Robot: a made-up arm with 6 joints. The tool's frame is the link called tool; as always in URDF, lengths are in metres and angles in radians. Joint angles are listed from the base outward.
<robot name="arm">
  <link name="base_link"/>
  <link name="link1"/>
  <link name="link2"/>
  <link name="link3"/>
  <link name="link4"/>
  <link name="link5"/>
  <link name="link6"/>
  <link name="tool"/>
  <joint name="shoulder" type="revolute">
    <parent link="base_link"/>
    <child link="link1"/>
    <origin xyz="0 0 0.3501" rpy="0 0 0"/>
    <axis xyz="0 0 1"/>
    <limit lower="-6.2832" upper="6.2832"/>
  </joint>
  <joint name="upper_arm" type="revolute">
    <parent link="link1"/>
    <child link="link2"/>
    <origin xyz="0 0 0" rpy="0 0 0"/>
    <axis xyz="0 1 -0.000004"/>
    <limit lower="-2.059" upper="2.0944"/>
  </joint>
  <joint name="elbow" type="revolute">
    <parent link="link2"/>
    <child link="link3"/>
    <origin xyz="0.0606 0 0.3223" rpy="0 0 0"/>
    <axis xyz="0 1 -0.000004"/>
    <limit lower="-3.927" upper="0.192"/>
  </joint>
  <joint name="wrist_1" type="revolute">
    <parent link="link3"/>
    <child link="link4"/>
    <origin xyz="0.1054 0 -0.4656" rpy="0 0 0"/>
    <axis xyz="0 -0.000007 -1"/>
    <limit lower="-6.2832" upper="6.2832"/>
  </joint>
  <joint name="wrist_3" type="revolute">
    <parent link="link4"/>
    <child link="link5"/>
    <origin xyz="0 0 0" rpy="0 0 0"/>
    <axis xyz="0 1 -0.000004"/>
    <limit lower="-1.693" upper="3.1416"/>
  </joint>
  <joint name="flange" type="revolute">
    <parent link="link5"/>
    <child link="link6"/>
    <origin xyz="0.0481 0 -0.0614" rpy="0 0 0"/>
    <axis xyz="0 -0.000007 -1"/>
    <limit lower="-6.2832" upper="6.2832"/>
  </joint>
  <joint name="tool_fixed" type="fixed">
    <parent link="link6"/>
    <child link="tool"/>
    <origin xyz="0 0 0" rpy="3.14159 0 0"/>
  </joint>
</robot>
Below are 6 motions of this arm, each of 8 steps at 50 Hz.
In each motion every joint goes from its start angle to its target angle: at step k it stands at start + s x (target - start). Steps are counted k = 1, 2, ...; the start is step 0. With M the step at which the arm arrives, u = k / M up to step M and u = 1 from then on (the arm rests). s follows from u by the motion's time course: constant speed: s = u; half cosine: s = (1 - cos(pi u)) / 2; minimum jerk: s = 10 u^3 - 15 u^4 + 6 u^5.
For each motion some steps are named. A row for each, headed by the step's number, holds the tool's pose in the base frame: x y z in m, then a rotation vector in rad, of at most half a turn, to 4 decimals.
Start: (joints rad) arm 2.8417 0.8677 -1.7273 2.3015 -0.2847 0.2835
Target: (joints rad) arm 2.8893 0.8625 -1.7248 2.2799 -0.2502 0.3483
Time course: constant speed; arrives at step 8
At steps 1, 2, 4, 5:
1: -0.6694 0.2520 0.2268 -2.5890 -0.2137 0.7200
2: -0.6713 0.2480 0.2272 -2.5899 -0.2159 0.7302
4: -0.6749 0.2402 0.2279 -2.5920 -0.2205 0.7505
5: -0.6767 0.2362 0.2282 -2.5931 -0.2228 0.7606

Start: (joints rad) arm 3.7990 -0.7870 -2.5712 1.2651 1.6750 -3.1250
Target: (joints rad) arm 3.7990 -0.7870 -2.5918 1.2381 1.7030 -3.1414
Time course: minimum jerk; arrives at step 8
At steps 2, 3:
2: 0.3383 0.1815 1.0968 0.8601 1.4958 -1.0885
3: 0.3394 0.1822 1.0959 0.8622 1.5000 -1.0958

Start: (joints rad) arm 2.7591 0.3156 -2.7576 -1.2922 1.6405 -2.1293
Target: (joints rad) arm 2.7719 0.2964 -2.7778 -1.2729 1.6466 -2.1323
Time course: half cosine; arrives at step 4
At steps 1, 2, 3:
1: -0.3625 0.2119 1.0855 -0.9772 1.7162 1.1681
2: -0.3560 0.2073 1.0898 -0.9802 1.7248 1.1822
3: -0.3495 0.2028 1.0939 -0.9833 1.7333 1.1964

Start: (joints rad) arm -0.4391 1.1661 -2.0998 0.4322 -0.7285 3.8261
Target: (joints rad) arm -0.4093 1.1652 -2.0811 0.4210 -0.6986 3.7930
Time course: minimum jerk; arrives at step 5
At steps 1, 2, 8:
1: 0.7198 -0.3720 0.2763 1.1765 0.9878 0.2438
2: 0.7225 -0.3661 0.2738 1.1728 1.0093 0.2428
8: 0.7295 -0.3505 0.2670 1.1618 1.0660 0.2403

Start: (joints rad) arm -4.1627 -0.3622 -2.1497 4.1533 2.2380 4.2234
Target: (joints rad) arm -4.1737 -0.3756 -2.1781 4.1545 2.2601 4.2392
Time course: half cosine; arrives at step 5
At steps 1, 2, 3, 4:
1: 0.0066 0.1160 1.1359 0.7208 1.6903 0.1970
2: 0.0101 0.1107 1.1370 0.7377 1.6969 0.2007
3: 0.0144 0.1042 1.1381 0.7586 1.7049 0.2052
4: 0.0179 0.0989 1.1390 0.7755 1.7112 0.2089

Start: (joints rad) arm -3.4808 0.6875 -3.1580 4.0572 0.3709 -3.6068
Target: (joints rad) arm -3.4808 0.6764 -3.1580 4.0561 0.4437 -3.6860
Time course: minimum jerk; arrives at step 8
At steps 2, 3, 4, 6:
2: -0.4911 0.1548 1.0418 -0.4287 -0.2929 0.0014
3: -0.4893 0.1549 1.0433 -0.4316 -0.2832 -0.0150
4: -0.4870 0.1552 1.0453 -0.4356 -0.2706 -0.0365
6: -0.4829 0.1555 1.0488 -0.4434 -0.2485 -0.0742

